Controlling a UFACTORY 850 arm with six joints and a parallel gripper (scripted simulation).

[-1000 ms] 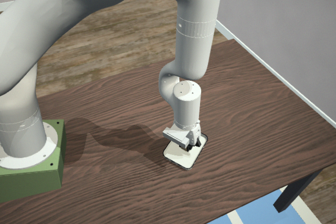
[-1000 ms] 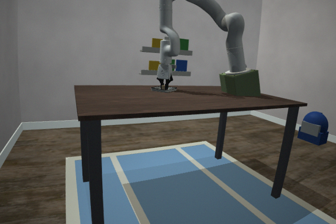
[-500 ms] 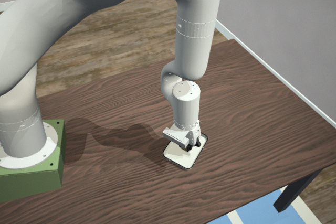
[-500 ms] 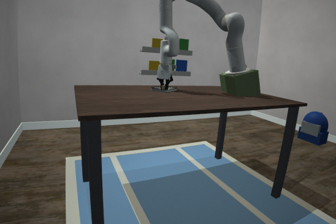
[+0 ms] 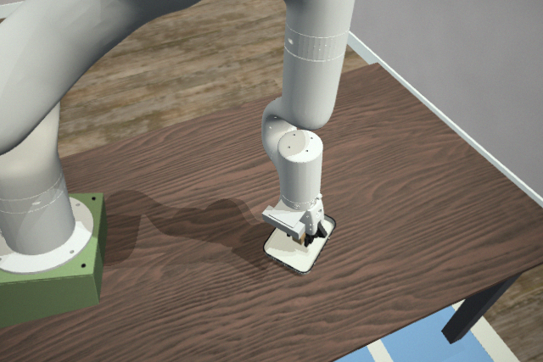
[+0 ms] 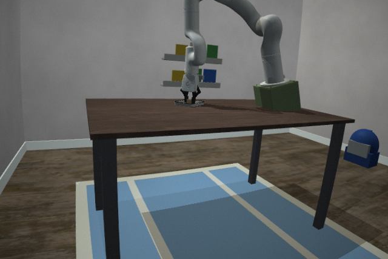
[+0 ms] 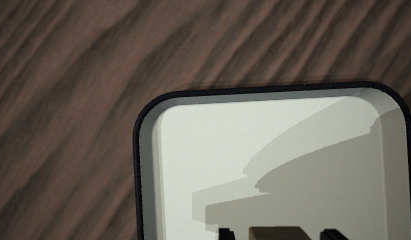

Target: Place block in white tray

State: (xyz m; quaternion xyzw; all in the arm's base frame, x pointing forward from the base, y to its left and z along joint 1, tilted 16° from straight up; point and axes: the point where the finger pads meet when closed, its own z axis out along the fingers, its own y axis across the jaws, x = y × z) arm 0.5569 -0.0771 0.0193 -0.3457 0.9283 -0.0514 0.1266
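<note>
Now: hand 10 mm above the small wooden block. Also, from my hand: white tray 20 mm below.
</note>
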